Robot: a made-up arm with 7 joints.
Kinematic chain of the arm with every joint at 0, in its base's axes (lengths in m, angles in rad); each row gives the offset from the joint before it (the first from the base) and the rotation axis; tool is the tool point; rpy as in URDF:
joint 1: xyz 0 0 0.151 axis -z
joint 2: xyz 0 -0.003 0.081 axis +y
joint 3: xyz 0 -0.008 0.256 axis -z
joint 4: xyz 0 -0.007 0.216 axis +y
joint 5: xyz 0 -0.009 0.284 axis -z
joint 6: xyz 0 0 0.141 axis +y
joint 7: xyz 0 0 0.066 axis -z
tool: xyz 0 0 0 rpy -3.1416 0 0
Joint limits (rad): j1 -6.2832..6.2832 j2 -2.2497..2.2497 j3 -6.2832..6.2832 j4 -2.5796..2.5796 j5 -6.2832..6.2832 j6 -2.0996..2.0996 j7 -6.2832..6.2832
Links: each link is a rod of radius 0.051 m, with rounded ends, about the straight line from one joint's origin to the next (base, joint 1, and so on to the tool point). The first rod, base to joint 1, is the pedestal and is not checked.
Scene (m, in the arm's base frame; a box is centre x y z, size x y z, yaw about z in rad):
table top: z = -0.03
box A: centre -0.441 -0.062 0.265 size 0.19 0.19 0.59 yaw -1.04
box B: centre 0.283 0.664 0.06 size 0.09 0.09 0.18 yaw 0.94
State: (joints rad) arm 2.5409 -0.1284 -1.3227 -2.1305 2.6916 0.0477 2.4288
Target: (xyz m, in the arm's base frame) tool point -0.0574 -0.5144 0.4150
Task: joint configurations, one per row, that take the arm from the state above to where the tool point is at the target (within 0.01 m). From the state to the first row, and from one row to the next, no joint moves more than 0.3 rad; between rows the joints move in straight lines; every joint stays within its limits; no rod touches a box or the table.
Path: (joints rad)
1: 2.2472 -0.1873 -1.5718 -1.9529 2.6863 0.0430 2.4288
2: 1.9535 -0.2463 -1.8208 -1.7752 2.6809 0.0383 2.4288
3: 1.6598 -0.3052 -2.0699 -1.5976 2.6756 0.0337 2.4288
4: 1.4145 -0.0210 -2.3052 -1.7637 2.6750 0.0678 2.4288
5: 1.1691 0.2632 -2.5405 -1.9297 2.6743 0.1019 2.4288

